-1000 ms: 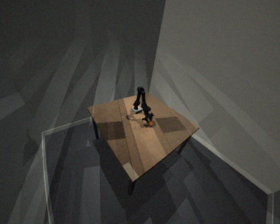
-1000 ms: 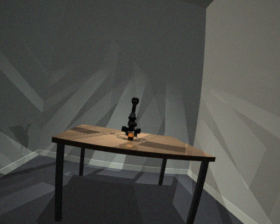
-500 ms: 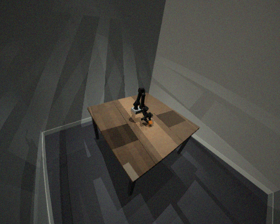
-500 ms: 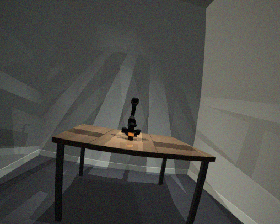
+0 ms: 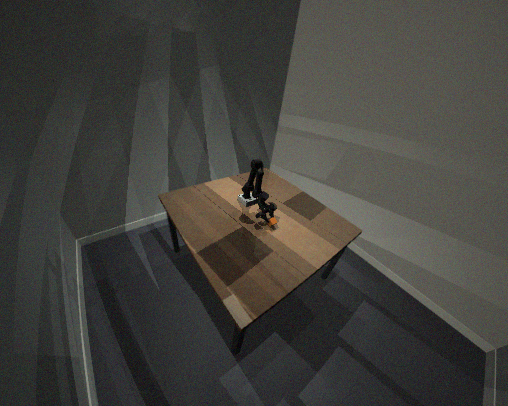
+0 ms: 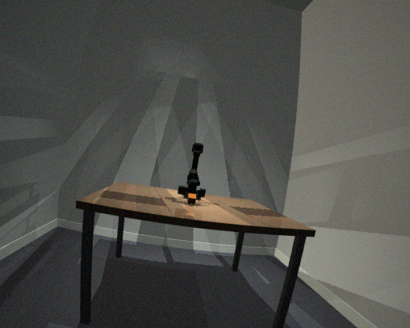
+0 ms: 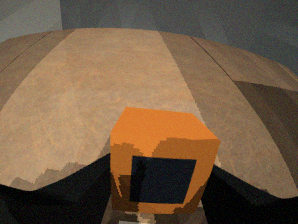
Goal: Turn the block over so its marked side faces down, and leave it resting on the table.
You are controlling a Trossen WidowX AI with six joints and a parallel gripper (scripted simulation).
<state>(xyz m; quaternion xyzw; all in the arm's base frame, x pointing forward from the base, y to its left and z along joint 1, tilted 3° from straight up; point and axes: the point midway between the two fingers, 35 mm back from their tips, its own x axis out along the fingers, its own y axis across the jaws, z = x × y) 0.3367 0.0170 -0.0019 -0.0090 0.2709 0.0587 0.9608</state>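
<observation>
Now: gripper tip 1 cm past the orange block.
</observation>
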